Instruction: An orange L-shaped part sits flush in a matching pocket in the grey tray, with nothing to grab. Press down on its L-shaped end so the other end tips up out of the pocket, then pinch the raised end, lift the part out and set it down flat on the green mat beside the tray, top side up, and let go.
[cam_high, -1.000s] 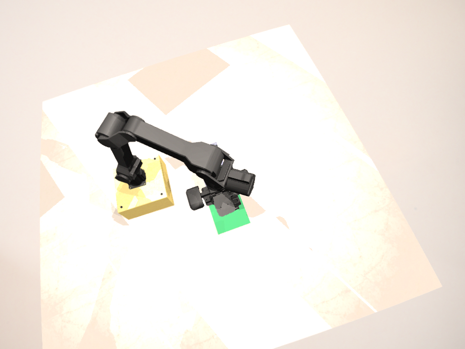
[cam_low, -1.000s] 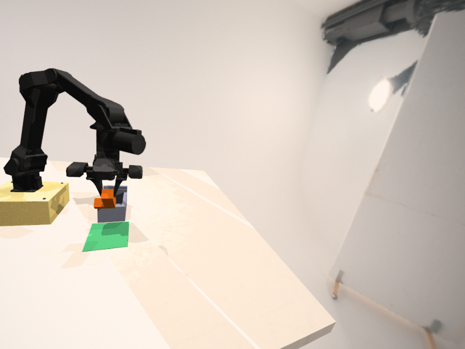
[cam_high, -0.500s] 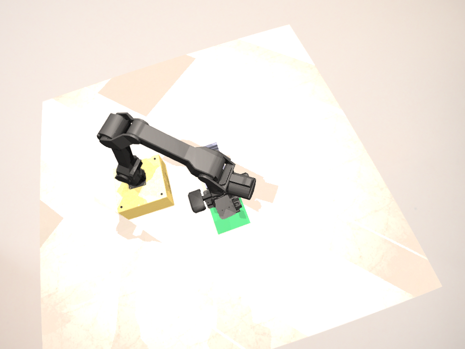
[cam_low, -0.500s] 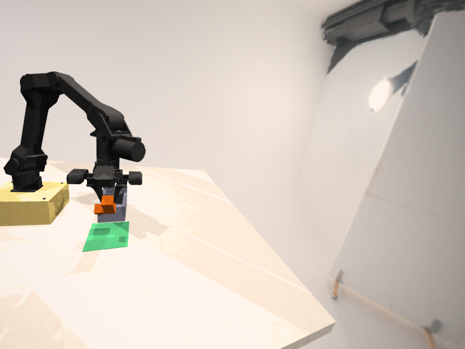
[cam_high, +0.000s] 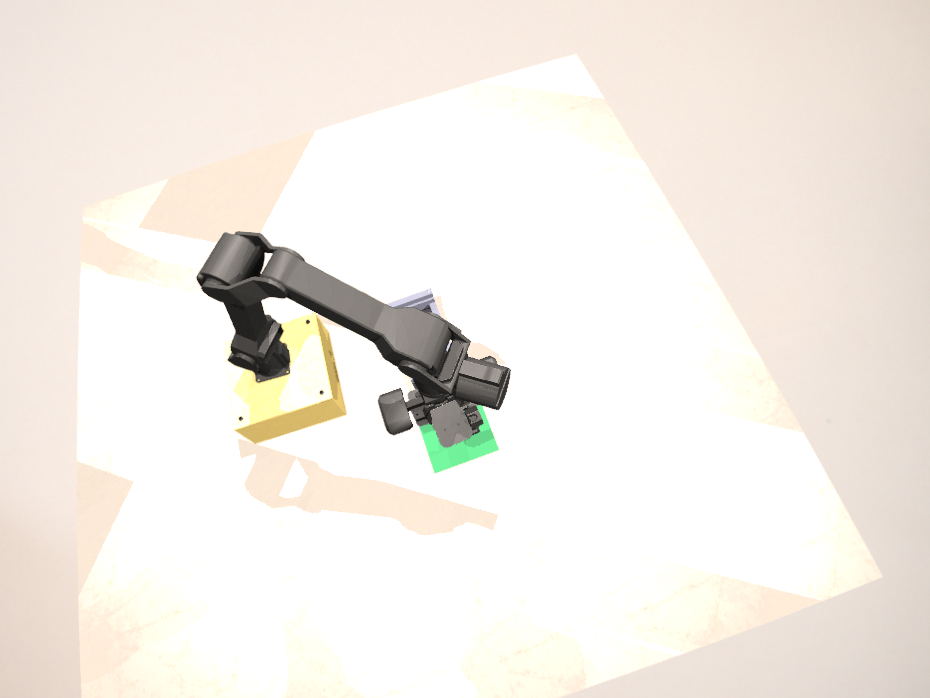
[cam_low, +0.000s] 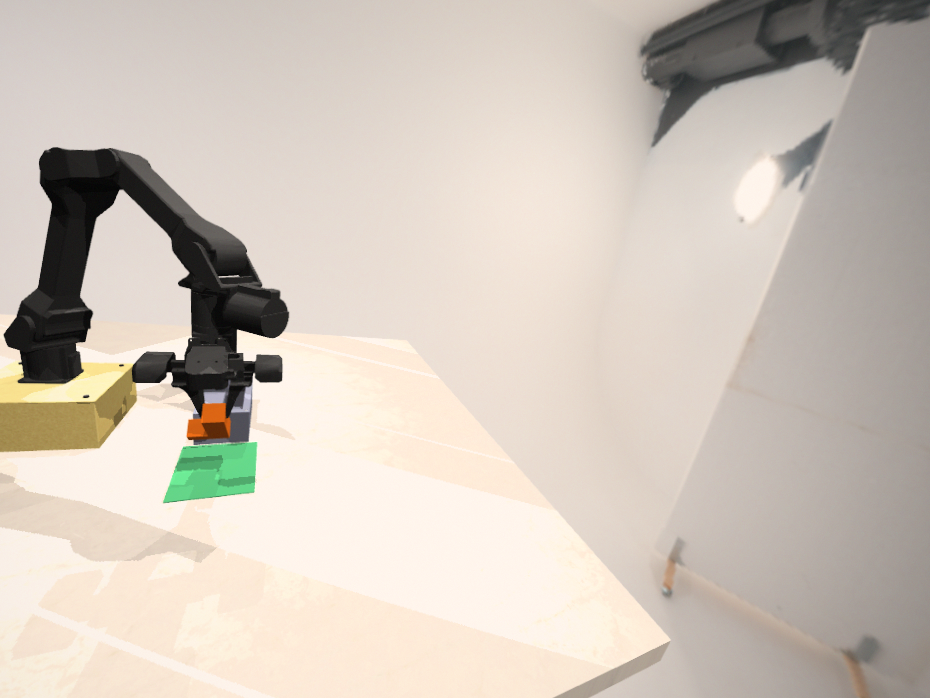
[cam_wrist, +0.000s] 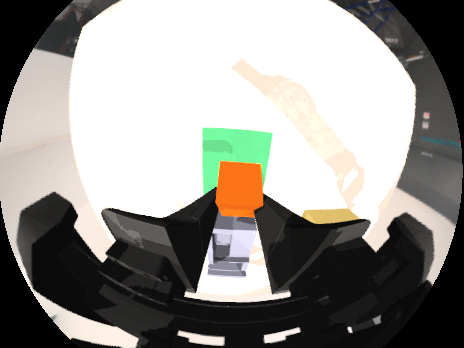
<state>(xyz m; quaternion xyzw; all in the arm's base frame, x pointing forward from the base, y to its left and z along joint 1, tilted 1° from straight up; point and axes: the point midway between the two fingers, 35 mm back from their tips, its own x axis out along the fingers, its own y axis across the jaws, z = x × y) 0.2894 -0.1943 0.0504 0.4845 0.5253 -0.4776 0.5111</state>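
My gripper tip is 12 cm above the green mat and 2 cm to the right of it. The rest, counted from my gripper tip: orange L-shaped part (3 cm to the left, 3 cm below, 2 cm behind).
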